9 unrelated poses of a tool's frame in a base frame.
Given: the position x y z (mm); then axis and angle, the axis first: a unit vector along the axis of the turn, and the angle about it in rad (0 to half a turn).
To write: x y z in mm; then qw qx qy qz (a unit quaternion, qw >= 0). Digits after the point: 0 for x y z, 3 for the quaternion.
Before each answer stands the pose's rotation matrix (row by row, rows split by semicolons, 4 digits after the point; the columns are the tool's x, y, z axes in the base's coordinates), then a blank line. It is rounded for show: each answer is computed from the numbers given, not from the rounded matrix.
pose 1, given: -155 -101 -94 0.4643 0.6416 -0.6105 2.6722
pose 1, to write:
-0.4840 0.8398 -0.2461; 0.2874 -0.1130 -0.9511; -0.8265 -0.5310 -0.1867

-155 -101 -94 0.233 0.452 0.624 -0.594
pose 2, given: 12 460 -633 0.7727 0.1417 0.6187 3.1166
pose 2, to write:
0.1943 0.2035 0.9596; 0.2344 -0.9595 0.1560; 0.9525 0.1946 -0.2342

12 460 -633 0.012 0.773 0.142 0.619
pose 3, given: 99 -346 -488 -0.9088 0.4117 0.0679 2.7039
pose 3, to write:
0.6682 -0.7418 0.0569; -0.6842 -0.5827 0.4385; -0.2921 -0.3319 -0.8969

99 -346 -488 0.217 -0.887 0.402 0.066
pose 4, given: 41 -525 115 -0.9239 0.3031 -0.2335 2.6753
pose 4, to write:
0.7228 -0.4252 0.5447; -0.6352 -0.7193 0.2814; 0.2722 -0.5494 -0.7900

41 -525 115 0.231 -0.899 0.295 -0.227
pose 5, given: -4 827 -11 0.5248 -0.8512 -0.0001 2.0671
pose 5, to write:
-0.0696 -0.6594 -0.7486; -0.6595 0.5934 -0.4614; 0.7484 0.4616 -0.4762

-4 827 -11 0.512 0.451 -0.731 0.000
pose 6, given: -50 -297 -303 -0.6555 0.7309 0.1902 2.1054
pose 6, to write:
0.1391 -0.8868 0.4407; -0.5595 0.2968 0.7738; -0.8171 -0.3542 -0.4549

-50 -297 -303 0.495 -0.569 0.635 0.165
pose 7, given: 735 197 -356 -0.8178 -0.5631 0.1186 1.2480
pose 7, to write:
0.7739 0.2020 -0.6003; 0.4269 0.5337 0.7300; 0.4678 -0.8212 0.3268

735 197 -356 0.812 -0.478 -0.329 0.069
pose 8, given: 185 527 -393 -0.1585 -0.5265 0.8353 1.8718
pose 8, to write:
-0.2639 -0.6895 -0.6745; 0.9059 0.0629 -0.4188; 0.3312 -0.7215 0.6081

185 527 -393 0.593 -0.128 -0.424 0.673
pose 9, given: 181 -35 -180 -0.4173 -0.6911 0.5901 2.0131
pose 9, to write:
-0.1793 -0.1215 -0.9763; 0.9452 0.2540 -0.2052; 0.2729 -0.9595 0.0693

181 -35 -180 0.535 -0.353 -0.584 0.499
